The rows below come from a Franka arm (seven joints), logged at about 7 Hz.
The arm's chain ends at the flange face. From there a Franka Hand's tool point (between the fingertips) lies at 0.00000 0.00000 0.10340 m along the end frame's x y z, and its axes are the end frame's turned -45 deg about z.
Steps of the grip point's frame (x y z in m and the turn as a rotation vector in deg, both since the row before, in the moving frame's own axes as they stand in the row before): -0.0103 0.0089 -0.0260 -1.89 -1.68 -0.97; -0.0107 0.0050 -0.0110 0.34 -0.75 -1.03; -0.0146 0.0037 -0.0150 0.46 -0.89 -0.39; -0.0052 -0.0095 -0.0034 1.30 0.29 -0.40; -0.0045 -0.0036 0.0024 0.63 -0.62 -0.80; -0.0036 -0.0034 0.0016 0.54 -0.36 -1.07; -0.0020 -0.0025 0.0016 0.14 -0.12 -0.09; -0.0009 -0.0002 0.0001 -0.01 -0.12 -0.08
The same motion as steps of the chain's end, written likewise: -0.0013 0.0090 -0.0259 -2.52 0.15 -0.97; -0.0026 0.0106 -0.0110 -0.29 -0.77 -1.03; -0.0060 0.0124 -0.0150 -0.30 -0.95 -0.39; -0.0091 -0.0010 -0.0034 1.12 -0.71 -0.40; -0.0041 0.0006 0.0024 0.01 -0.88 -0.80; -0.0038 0.0004 0.0016 0.13 -0.64 -1.07; -0.0029 -0.0003 0.0016 0.01 -0.18 -0.09; -0.0006 0.0003 0.0001 -0.09 -0.08 -0.08
